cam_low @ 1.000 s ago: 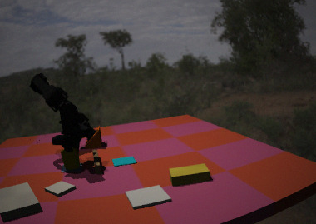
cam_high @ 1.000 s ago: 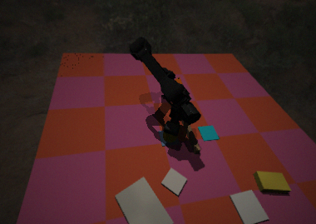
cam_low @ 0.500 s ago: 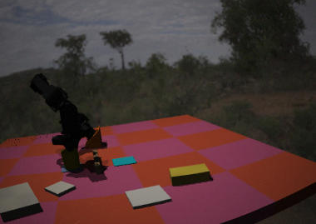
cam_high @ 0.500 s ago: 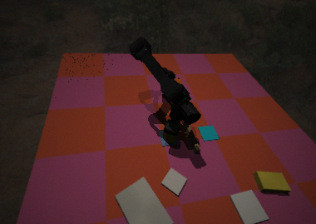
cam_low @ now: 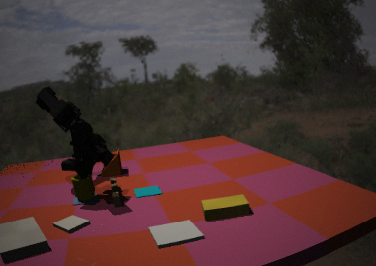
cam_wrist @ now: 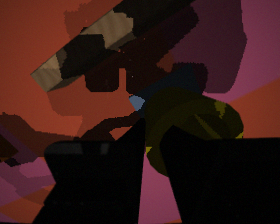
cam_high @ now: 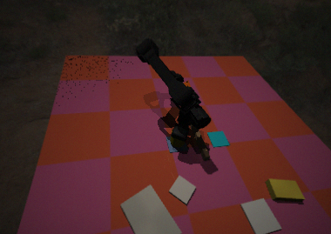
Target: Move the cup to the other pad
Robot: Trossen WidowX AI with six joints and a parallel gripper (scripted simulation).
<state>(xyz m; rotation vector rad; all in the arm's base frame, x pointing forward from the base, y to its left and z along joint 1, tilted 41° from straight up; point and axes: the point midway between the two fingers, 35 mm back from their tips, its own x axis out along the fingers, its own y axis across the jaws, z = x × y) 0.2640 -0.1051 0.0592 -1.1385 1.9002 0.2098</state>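
Now: the cyan pad 5 cm ahead of my gripper tip, 18 cm to the left of it and 5 cm below it. Round my gripper tip: purple marble (4 cm ahead, 2 cm to the right, 2 cm below); yellow cup (2 cm ahead, 2 cm to the right); blue pad (3 cm ahead, 2 cm to the right, 5 cm below).
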